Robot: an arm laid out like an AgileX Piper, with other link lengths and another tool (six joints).
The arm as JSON. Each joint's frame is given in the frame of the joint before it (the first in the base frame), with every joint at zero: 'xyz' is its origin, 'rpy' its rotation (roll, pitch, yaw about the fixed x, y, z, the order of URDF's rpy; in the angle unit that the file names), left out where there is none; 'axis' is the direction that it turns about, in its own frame. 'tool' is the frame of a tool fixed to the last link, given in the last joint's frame.
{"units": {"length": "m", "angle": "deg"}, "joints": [
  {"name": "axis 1", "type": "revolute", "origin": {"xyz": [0.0, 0.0, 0.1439]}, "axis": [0.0, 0.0, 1.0]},
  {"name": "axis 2", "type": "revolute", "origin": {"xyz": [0.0, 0.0, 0.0], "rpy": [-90.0, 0.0, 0.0]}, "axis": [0.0, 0.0, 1.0]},
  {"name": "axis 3", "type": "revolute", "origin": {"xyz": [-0.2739, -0.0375, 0.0]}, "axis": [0.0, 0.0, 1.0]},
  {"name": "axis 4", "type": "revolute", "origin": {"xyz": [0.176, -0.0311, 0.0], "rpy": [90.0, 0.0, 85.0]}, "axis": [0.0, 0.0, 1.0]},
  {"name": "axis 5", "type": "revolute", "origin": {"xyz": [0.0, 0.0, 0.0], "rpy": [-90.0, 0.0, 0.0]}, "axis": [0.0, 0.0, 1.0]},
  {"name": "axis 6", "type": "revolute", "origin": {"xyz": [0.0, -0.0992, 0.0], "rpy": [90.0, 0.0, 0.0]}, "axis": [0.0, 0.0, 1.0]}
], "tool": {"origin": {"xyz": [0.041, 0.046, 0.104], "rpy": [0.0, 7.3, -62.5]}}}
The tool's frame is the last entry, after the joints.
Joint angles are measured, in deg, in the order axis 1, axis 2, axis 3, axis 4, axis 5, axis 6. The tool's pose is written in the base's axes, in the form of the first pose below.
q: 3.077 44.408 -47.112 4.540 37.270 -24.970
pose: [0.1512, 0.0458, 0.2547, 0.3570, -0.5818, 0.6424, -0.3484]
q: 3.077 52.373 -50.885 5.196 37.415 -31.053
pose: [0.1729, 0.0429, 0.2504, 0.3211, -0.6252, 0.6221, -0.3450]
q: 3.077 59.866 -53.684 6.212 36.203 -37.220
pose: [0.1961, 0.0406, 0.2424, 0.2927, -0.6635, 0.5979, -0.3415]
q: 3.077 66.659 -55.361 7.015 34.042 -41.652
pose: [0.2183, 0.0389, 0.2302, 0.2704, -0.6906, 0.5812, -0.3350]
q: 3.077 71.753 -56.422 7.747 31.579 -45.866
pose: [0.2366, 0.0367, 0.2195, 0.2557, -0.7115, 0.5621, -0.3353]
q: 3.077 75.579 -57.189 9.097 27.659 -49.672
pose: [0.2565, 0.0359, 0.2142, 0.2564, -0.7196, 0.5444, -0.3466]
